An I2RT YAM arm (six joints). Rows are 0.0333 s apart.
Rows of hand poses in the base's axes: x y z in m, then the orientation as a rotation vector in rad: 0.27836, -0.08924, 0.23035, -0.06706, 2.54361, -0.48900; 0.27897, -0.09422, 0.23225, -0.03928, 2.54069, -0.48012; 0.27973, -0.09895, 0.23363, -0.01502, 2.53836, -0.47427; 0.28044, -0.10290, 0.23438, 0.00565, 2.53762, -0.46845; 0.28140, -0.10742, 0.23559, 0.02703, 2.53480, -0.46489; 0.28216, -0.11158, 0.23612, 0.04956, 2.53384, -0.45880; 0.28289, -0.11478, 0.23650, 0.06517, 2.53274, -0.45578; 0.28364, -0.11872, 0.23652, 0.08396, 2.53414, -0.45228; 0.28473, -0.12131, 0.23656, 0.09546, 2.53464, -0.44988; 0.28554, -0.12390, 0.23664, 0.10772, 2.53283, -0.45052; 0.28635, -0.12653, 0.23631, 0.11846, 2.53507, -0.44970; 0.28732, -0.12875, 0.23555, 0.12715, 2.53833, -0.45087; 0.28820, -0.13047, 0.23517, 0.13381, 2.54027, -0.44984; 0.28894, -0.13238, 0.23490, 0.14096, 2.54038, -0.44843; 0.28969, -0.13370, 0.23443, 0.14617, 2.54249, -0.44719; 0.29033, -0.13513, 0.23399, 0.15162, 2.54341, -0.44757; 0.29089, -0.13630, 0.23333, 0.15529, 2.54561, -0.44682; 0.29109, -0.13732, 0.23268, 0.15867, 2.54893, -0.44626; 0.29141, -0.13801, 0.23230, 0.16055, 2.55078, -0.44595; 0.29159, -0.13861, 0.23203, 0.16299, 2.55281, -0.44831; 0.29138, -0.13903, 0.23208, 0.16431, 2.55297, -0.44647; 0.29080, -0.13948, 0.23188, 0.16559, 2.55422, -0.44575
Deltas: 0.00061, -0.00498, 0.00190, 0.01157, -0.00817, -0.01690; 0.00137, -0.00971, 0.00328, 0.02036, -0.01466, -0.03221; 0.00208, -0.01366, 0.00403, 0.02859, -0.01893, -0.04530; 0.00304, -0.01818, 0.00524, 0.03514, -0.02491, -0.05914; 0.00380, -0.02234, 0.00577, 0.04392, -0.02938, -0.07354; 0.00453, -0.02554, 0.00615, 0.04911, -0.03267, -0.08375; 0.00528, -0.02948, 0.00617, 0.05554, -0.03384, -0.09649; 0.00637, -0.03207, 0.00621, 0.05962, -0.03489, -0.10418; 0.00718, -0.03466, 0.00629, 0.06146, -0.03786, -0.11279; 0.00799, -0.03729, 0.00596, 0.06443, -0.03686, -0.12055; 0.00896, -0.03951, 0.00520, 0.06568, -0.03438, -0.12744; 0.00984, -0.04123, 0.00482, 0.06794, -0.03324, -0.13220; 0.01058, -0.04314, 0.00455, 0.07039, -0.03397, -0.13699; 0.01133, -0.04446, 0.00408, 0.07253, -0.03252, -0.14070; 0.01197, -0.04589, 0.00364, 0.07344, -0.03207, -0.14479; 0.01253, -0.04706, 0.00298, 0.07492, -0.03033, -0.14752; 0.01273, -0.04808, 0.00233, 0.07632, -0.02743, -0.15023; 0.01305, -0.04877, 0.00195, 0.07710, -0.02582, -0.15174; 0.01323, -0.04937, 0.00168, 0.07611, -0.02376, -0.15426; 0.01302, -0.04979, 0.00173, 0.07769, -0.02393, -0.15481; 0.01244, -0.05024, 0.00153, 0.07858, -0.02290, -0.15573
